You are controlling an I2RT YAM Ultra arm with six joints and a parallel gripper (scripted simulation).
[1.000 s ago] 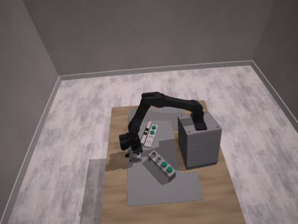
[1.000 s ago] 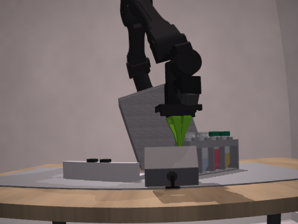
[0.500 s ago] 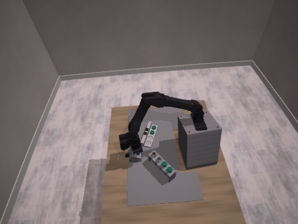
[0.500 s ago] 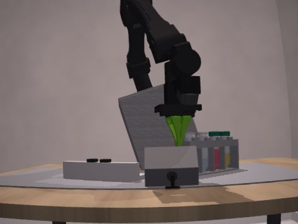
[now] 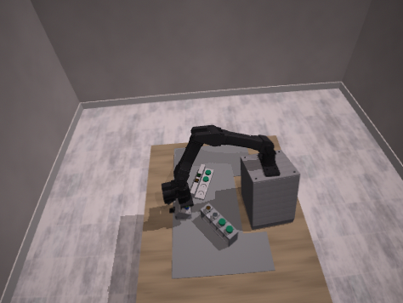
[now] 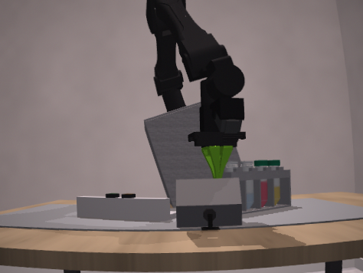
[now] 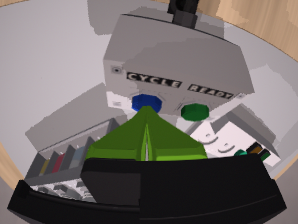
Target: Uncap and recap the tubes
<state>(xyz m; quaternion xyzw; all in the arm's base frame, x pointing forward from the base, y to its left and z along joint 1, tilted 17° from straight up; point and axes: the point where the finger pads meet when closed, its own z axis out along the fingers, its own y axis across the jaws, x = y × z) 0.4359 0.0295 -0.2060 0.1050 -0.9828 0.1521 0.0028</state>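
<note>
Right now the blue cycle key is 1 cm below my hand. The rest, counted from my hand: green ready key 4 cm to the right, 1 cm below.
</note>
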